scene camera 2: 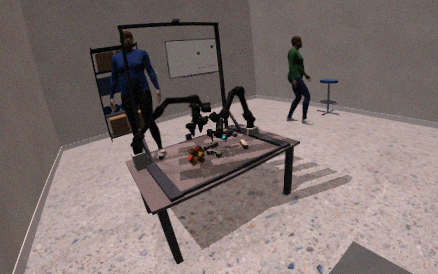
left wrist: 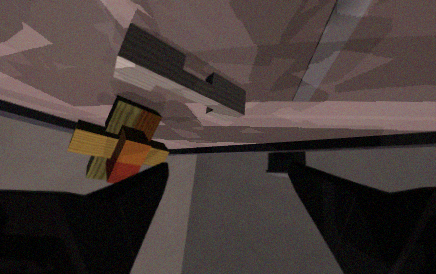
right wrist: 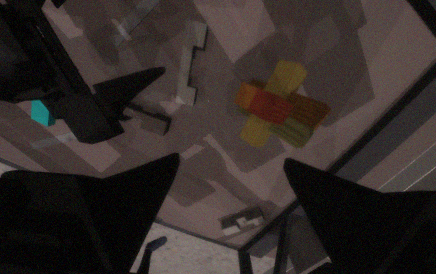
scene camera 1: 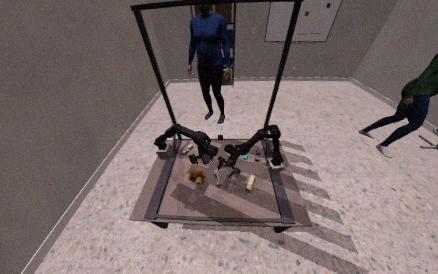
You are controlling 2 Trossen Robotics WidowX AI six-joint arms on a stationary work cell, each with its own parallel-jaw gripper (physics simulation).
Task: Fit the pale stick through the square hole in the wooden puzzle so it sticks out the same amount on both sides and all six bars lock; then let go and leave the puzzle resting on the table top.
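Pixels of known places: left gripper, fingertip midpoint: (scene camera 2: 219,141) (left wrist: 229,168) (right wrist: 145,29) (scene camera 1: 222,174); right gripper, fingertip midpoint: (scene camera 2: 197,134) (right wrist: 231,160); left arm's base at its link origin: (scene camera 2: 250,127) (scene camera 1: 275,162); right arm's base at its link origin: (scene camera 2: 138,152) (right wrist: 325,270) (scene camera 1: 162,147).
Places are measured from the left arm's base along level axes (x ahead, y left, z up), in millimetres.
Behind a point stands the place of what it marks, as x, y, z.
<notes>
The wooden puzzle (scene camera 1: 197,175) @(639, 34, 32) (scene camera 2: 195,155) (left wrist: 120,142) (right wrist: 272,106) @(614, 23, 53), a cross-shaped cluster of yellow, olive, orange, red and brown bars, rests on the table. The pale stick (scene camera 1: 250,182) @(246, 117, -37) (scene camera 2: 244,143) @(259, 133, -37) lies apart from it, to its right in both scene views. It does not show in either wrist view. My left gripper (scene camera 1: 227,168) @(449, 51, 28) (left wrist: 229,168) @(449, 51, 28) is open and empty, above the table between puzzle and stick in scene camera 1. My right gripper (scene camera 1: 203,158) @(577, -27, 113) (right wrist: 231,160) @(577, -27, 113) is open and empty, above the table behind the puzzle. The square hole cannot be made out.
A notched grey bar (scene camera 1: 217,178) @(492, 44, -38) (left wrist: 175,70) @(481, 8, -48) (right wrist: 186,70) @(490, 25, -37) lies beside the puzzle. A darker notched bar (right wrist: 152,123) @(452, -87, -37) lies near the left gripper's fingers. A cyan block (scene camera 1: 245,157) @(215, -128, -54) (scene camera 2: 224,136) @(205, -139, -50) (right wrist: 42,114) @(218, -156, -53), a small notched piece (scene camera 1: 187,149) @(746, -315, -58) (right wrist: 242,221) @(749, -312, -55) and a translucent strip (left wrist: 325,45) @(385, 77, -67) are also on the table.
</notes>
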